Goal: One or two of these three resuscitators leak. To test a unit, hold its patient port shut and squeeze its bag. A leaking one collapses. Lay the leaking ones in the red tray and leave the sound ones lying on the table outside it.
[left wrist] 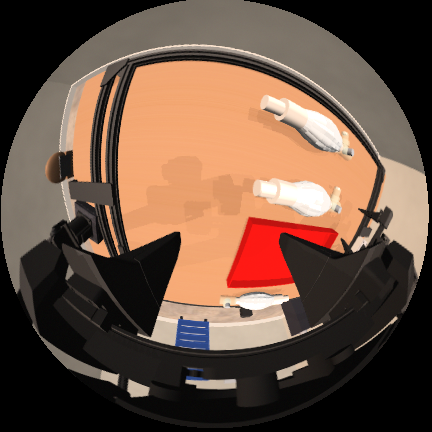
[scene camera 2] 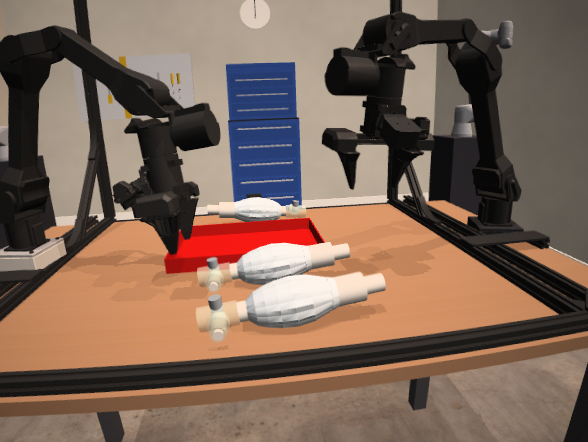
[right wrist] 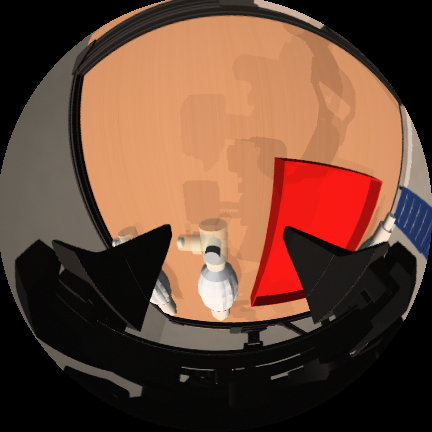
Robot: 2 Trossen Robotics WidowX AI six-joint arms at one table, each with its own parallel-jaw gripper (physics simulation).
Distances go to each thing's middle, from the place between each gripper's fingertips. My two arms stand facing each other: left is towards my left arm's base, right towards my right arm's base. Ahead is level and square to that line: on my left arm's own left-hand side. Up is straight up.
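Scene:
Red tray (scene camera 2: pixel 228 242), from my left hand: 160 mm behind, 230 mm to the right, 140 mm below.
Red tray, from my right hand: 110 mm to the left, 160 mm behind, 60 mm below. By its middle, the tray is nearer to my right hand than to my left hand.

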